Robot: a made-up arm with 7 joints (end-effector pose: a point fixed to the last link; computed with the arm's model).
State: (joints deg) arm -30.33 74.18 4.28 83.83 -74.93 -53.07 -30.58
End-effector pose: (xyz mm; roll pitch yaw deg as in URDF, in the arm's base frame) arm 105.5 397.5 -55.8 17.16 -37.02 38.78
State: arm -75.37 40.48 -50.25 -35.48 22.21 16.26 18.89
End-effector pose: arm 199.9 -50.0 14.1 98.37 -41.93 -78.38
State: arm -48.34 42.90 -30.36 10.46 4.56 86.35 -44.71
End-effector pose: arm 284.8 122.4 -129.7 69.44 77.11 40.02
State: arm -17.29 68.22 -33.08 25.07 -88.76 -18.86 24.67
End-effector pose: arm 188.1 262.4 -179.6 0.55 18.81 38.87
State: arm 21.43 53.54 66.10 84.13 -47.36 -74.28 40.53
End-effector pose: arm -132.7 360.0 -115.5 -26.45 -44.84 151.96
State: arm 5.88 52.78 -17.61 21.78 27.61 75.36 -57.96
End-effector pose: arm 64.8 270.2 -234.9 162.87 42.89 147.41
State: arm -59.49 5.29 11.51 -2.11 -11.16 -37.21 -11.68
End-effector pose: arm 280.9 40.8 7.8 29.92 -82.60 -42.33
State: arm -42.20 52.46 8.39 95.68 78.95 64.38 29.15
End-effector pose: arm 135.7 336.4 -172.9 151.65 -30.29 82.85
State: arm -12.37 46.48 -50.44 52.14 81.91 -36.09 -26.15
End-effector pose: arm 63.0 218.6 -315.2 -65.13 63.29 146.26
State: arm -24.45 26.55 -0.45 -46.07 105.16 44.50 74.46
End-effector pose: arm 161.7 88.2 -30.5 -80.75 -37.04 -154.85
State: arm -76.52 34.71 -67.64 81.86 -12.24 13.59 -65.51
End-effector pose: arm 353.4 165.0 -127.0 12.76 83.35 -45.49
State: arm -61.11 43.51 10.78 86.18 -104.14 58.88 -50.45
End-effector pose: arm 288.1 227.1 -156.3 -106.52 -26.34 -13.46
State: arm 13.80 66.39 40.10 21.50 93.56 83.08 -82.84
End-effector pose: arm 73.2 345.0 -20.1 94.29 11.29 127.32
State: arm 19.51 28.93 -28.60 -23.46 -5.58 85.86 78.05
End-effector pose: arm 15.7 73.0 -247.7 106.34 9.57 60.56
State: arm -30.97 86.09 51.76 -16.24 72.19 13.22 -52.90
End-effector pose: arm 100.6 201.2 180.7 105.86 -40.02 48.30
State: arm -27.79 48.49 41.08 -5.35 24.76 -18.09 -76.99
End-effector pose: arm 188.9 248.3 13.4 81.99 25.20 -14.51
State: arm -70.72 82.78 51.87 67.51 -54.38 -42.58 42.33
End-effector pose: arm 110.5 387.8 98.5 -92.66 12.24 118.40
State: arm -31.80 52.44 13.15 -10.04 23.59 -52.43 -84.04
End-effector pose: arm 219.3 158.2 -9.9 119.64 50.07 -36.44
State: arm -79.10 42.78 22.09 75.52 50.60 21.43 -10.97
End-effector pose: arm 337.9 242.4 -43.6 54.69 21.53 39.97
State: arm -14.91 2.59 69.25 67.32 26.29 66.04 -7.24
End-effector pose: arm 8.0 112.3 -364.0 171.22 46.44 -140.39
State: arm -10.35 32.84 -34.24 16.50 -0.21 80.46 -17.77
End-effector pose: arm 112.9 125.8 -295.4 163.73 61.20 131.44
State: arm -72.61 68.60 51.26 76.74 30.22 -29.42 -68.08
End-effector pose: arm 219.0 359.5 32.8 38.79 0.32 -12.27
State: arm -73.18 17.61 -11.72 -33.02 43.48 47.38 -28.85
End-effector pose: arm 216.9 -1.8 86.5 56.16 -34.32 -21.54
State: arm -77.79 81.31 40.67 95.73 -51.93 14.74 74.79
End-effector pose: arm 184.7 380.5 14.8 -10.03 63.07 124.15
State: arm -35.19 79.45 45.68 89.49 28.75 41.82 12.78
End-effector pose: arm 72.8 407.1 -63.7 69.20 18.89 120.33
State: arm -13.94 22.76 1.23 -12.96 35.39 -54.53 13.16
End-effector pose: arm 186.1 84.1 -142.3 78.72 -45.45 -59.73
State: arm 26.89 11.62 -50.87 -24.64 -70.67 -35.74 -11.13
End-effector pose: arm 9.0 -36.3 -202.4 -85.00 0.22 -9.29
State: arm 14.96 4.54 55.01 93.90 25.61 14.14 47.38
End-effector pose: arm -198.5 70.3 -325.5 130.21 16.07 146.57
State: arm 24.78 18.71 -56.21 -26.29 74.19 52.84 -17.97
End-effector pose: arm -5.9 -20.6 -215.2 72.07 53.37 -7.12
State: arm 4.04 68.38 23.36 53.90 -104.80 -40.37 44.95
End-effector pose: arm 58.5 398.0 -87.8 -36.94 5.04 118.43
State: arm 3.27 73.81 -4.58 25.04 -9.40 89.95 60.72
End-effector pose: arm 93.7 334.9 -129.7 125.90 -40.18 91.51
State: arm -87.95 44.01 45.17 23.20 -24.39 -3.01 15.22
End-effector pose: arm 242.6 251.7 143.3 -73.24 -38.91 75.92
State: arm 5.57 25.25 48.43 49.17 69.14 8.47 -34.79
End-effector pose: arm -21.8 292.4 -277.4 138.04 61.68 113.41
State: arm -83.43 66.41 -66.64 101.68 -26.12 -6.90 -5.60
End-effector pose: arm 237.6 348.1 6.5 66.98 2.92 52.67
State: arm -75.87 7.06 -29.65 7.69 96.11 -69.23 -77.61
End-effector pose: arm 258.6 -118.4 -16.2 -159.71 36.32 -7.78
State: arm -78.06 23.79 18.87 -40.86 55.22 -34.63 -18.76
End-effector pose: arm 149.9 56.3 117.0 -179.70 -45.39 -102.16
